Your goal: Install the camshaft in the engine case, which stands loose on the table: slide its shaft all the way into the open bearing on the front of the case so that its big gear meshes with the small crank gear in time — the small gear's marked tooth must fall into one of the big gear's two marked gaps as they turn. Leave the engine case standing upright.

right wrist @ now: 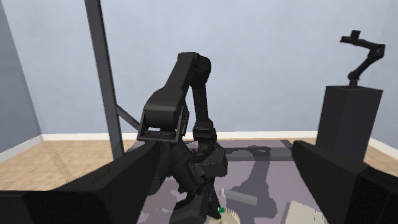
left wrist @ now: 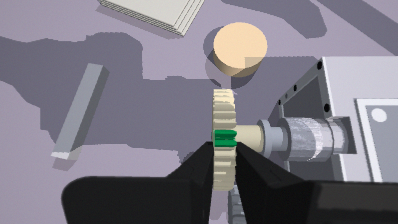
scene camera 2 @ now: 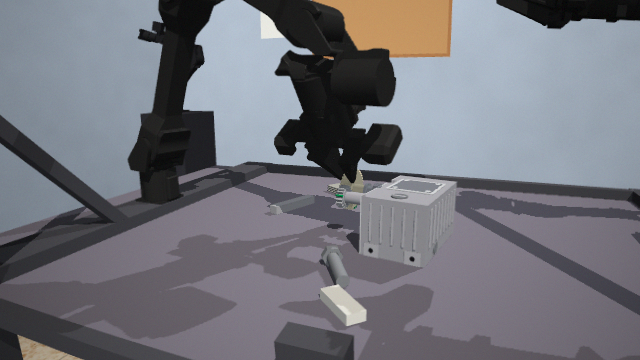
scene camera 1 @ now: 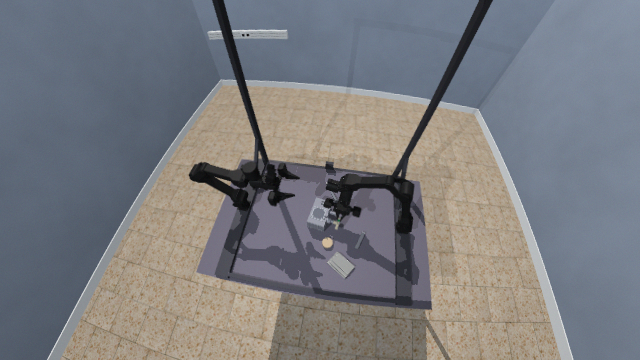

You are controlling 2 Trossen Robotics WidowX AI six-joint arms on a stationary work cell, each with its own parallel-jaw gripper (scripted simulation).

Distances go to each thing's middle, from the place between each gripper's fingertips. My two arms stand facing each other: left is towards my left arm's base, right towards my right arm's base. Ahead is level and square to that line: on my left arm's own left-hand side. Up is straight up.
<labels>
Right now my left hand is 13 cm short of the tan disc (left wrist: 239, 48), 5 cm to the left of it and 10 cm above it. Round my left hand: white block (scene camera 2: 347, 309) 23 cm behind, 7 cm to the right, 10 cm below; then grey bar (left wrist: 74, 131) 9 cm ahead, 13 cm to the left, 10 cm below.
My right gripper (scene camera 1: 297, 186) is now 33 cm above the tan disc, 19 cm to the right of it and 13 cm short of it. From my right hand the other things lie so: white block: 34 cm below, 23 cm behind, 17 cm to the left; grey bar: 37 cm to the left, 33 cm below, 9 cm ahead.
</labels>
